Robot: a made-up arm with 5 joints. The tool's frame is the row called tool.
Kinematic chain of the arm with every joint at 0, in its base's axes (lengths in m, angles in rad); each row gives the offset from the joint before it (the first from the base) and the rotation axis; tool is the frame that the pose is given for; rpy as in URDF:
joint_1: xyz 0.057 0 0.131 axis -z
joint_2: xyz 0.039 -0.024 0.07 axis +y
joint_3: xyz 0.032 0 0.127 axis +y
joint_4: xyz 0.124 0 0.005 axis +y
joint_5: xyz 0.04 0.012 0 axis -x
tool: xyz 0 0 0 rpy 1.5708 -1.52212 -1.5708
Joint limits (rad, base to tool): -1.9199..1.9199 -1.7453..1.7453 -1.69..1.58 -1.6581..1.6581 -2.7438..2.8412
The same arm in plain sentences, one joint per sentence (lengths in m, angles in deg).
The arm has five revolute joints in a row. What follows holds with every joint at zero, and every direction is one of the base frame's.
Joint 1 lies 0.057 m along +x and 0.131 m along +z from the base frame's origin and turns about -z, from -110 to 110 deg.
Joint 2 lies 0.039 m along +x and 0.024 m along -y and 0.07 m along +z from joint 1 and turns about +y, from -100 to 100 deg.
Joint 3 lies 0.032 m along +x and 0.127 m along +z from joint 2 and turns about +y, from -96.83 to 90.53 deg.
Joint 4 lies 0.124 m along +x and 0.005 m along +z from joint 3 and turns about +y, from -95 to 95 deg.
Joint 5 lies 0.04 m along +x and 0.012 m along +y from joint 4 and turns about -x, from -157.21 to 162.79 deg.
The tool frame, which is the frame that the pose is given for, lies at the same point as joint 5; its axes are the base frame's turned by roll 90, pitch -87.21 and yaw -90 deg (as in URDF: about the fixed x, then y, then z).

